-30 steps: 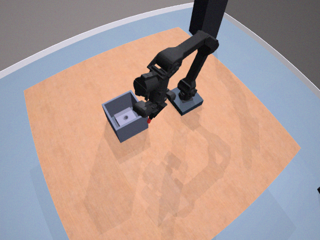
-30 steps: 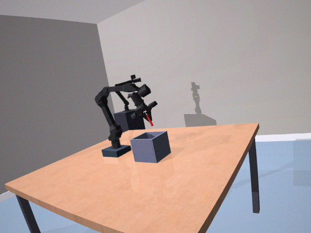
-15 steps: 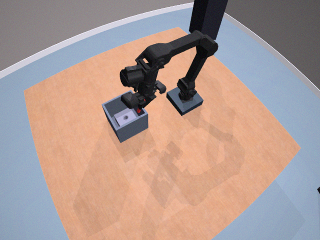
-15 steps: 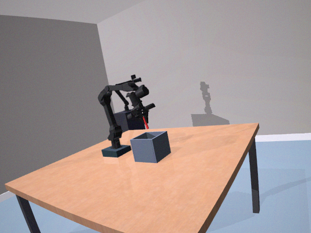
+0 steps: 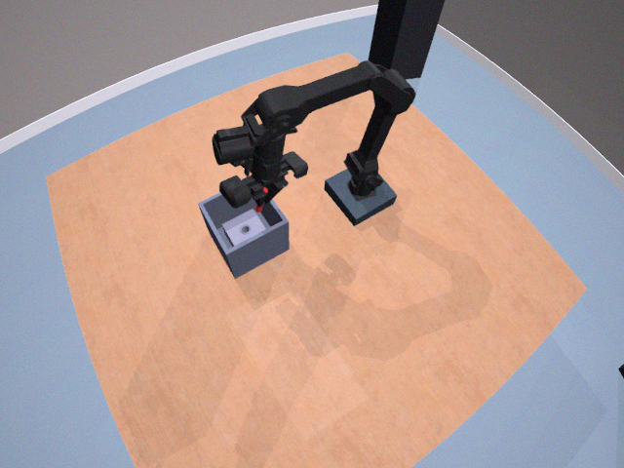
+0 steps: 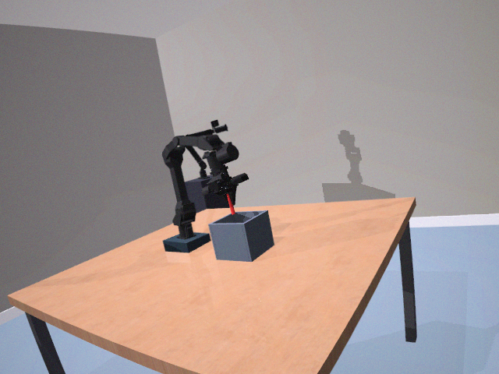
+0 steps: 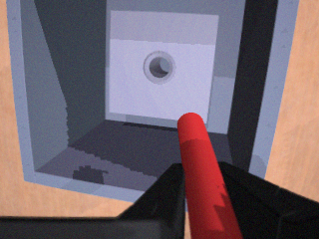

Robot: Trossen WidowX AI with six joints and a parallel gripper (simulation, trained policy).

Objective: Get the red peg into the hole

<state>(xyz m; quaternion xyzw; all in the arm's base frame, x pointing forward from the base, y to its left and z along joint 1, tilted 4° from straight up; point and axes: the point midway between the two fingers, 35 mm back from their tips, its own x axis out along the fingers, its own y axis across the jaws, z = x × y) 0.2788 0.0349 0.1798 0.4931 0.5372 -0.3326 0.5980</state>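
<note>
Now: the grey plate 130 mm below my gripper tip, 50 mm ahead of it and 20 mm to the right of it. Also, from my gripper tip: red peg 10 mm to the right, 10 mm above.
</note>
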